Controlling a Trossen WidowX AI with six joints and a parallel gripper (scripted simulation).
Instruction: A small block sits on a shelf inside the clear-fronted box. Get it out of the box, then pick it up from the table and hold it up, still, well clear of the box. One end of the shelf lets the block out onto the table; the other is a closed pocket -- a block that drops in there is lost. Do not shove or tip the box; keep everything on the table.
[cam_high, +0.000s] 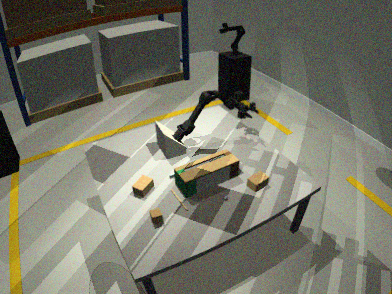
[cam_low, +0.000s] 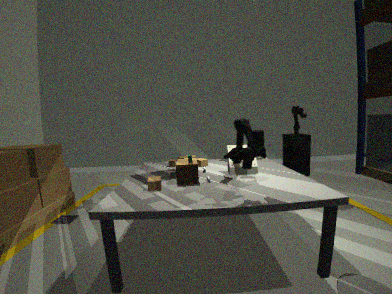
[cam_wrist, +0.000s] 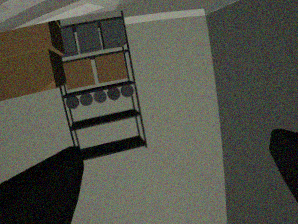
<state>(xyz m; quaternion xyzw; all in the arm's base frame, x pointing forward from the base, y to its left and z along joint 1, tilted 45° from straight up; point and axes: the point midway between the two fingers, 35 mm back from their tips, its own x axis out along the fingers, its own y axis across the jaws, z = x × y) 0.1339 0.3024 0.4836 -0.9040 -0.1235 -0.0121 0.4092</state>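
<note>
Now: gripper tip 540 mm to the left of the box, 170 mm short of it and 160 mm above it. The rest, counted from my gripper tip: tiny dark object (530 mm to the right, 400 mm ahead, 210 mm below); thin stick (770 mm to the right, 270 mm ahead, 220 mm below).
</note>
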